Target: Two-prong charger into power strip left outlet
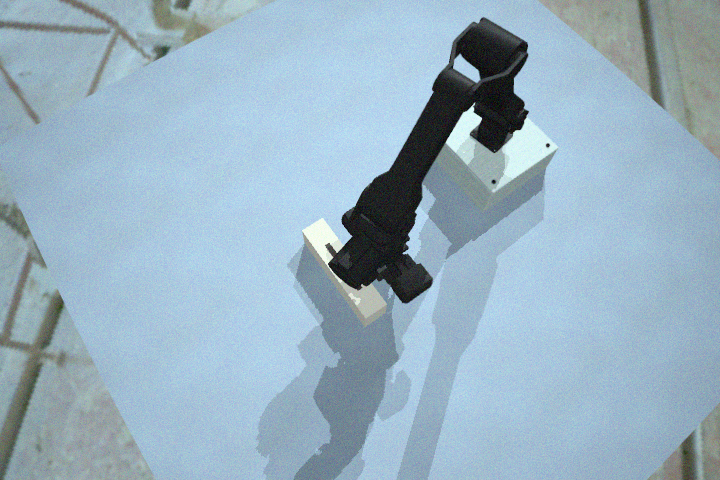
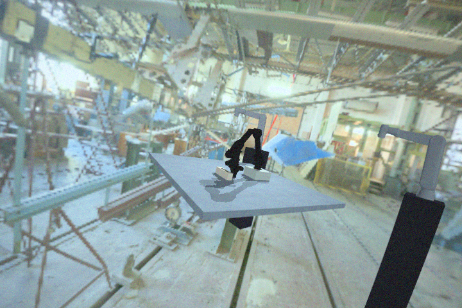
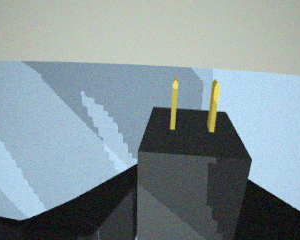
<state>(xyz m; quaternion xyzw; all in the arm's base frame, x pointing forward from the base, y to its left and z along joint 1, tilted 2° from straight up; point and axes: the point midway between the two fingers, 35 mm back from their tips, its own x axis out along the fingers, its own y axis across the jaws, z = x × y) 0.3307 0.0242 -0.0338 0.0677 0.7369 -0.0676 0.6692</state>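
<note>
Right now the dark grey charger is 20 mm ahead of my gripper tip and 10 mm above it.
</note>
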